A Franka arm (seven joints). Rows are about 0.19 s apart.
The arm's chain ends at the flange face. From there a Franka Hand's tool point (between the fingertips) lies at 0.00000 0.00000 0.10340 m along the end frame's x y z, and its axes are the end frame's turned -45 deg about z.
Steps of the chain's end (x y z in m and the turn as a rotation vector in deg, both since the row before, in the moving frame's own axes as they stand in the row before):
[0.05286, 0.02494, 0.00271, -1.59, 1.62, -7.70]
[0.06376, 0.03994, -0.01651, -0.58, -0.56, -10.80]
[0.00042, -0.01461, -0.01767, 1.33, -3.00, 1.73]
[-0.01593, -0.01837, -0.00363, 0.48, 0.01, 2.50]
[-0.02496, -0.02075, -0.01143, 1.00, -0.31, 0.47]
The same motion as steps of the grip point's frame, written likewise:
[0.02006, 0.05909, 0.00263, -2.27, 0.02, -7.70]
[0.01540, 0.07349, -0.01652, -0.01, -0.81, -10.80]
[0.00858, -0.01559, -0.01784, 3.06, -1.18, 1.73]
[0.00236, -0.02484, -0.00363, 0.33, 0.35, 2.50]
[-0.00209, -0.03399, -0.01145, 0.93, 0.49, 0.47]

